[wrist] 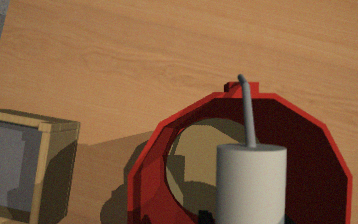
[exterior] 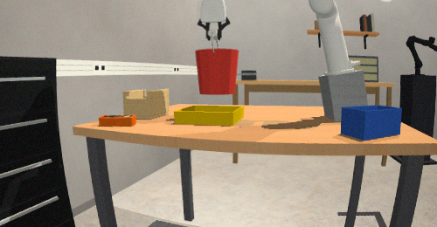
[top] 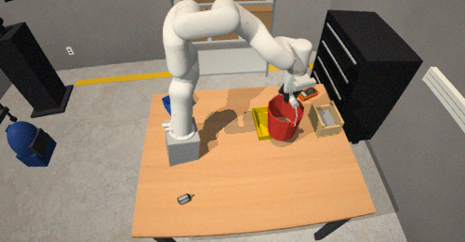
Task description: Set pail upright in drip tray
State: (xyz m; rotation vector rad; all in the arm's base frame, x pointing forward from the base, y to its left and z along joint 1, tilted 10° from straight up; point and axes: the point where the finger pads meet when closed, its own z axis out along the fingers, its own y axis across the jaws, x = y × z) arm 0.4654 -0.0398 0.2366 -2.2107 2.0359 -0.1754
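Now: hand 10 mm past the red pail and 90 mm above it. Round my hand: yellow drip tray (10 mm behind, 110 mm to the left, 310 mm below); then wire handle (30 mm below); then tan box (280 mm ahead, 40 mm to the left, 270 mm below).
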